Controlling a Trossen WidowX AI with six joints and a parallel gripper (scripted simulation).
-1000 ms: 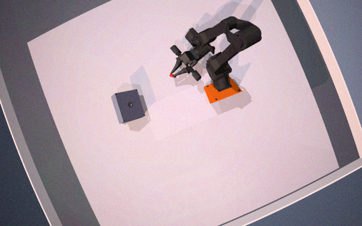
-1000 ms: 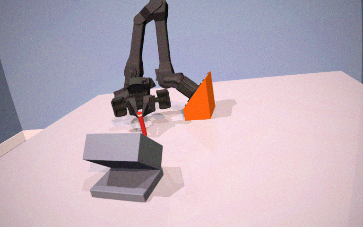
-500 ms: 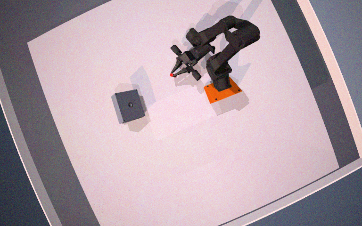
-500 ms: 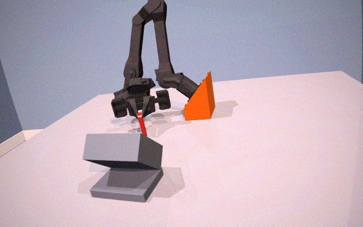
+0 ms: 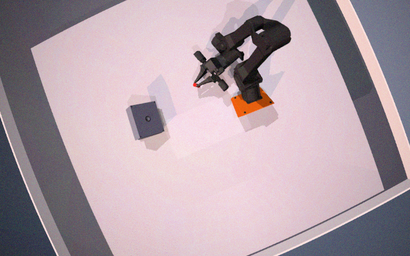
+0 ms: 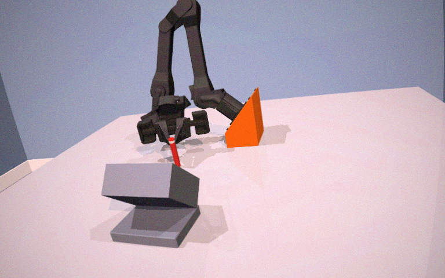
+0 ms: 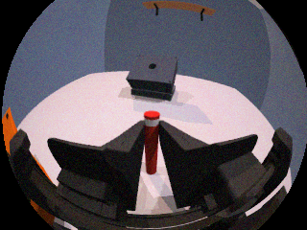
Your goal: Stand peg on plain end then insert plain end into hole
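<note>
The red peg is 1 cm below my gripper tip. Also, from my gripper tip: grey foot 26 cm ahead, 6 cm to the left, 6 cm below; panel 24 cm ahead, 6 cm to the left, 1 cm above.
</note>
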